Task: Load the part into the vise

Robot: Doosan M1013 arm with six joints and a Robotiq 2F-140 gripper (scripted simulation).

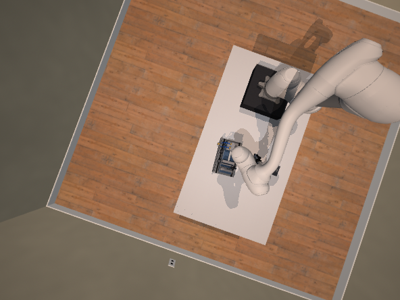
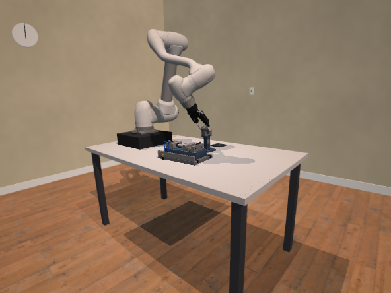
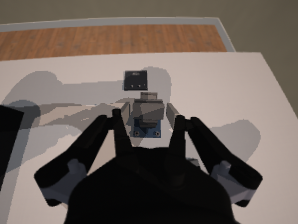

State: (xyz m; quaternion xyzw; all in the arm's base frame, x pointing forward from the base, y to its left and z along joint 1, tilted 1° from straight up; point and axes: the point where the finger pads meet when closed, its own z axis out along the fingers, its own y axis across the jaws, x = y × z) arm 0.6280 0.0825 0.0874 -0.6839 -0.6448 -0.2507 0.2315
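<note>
Now: the part 20 mm to the left of my hand and 20 mm below it. The rest, counted from my hand: vise base: 210 mm to the right, 140 mm below, 10 mm ahead.
</note>
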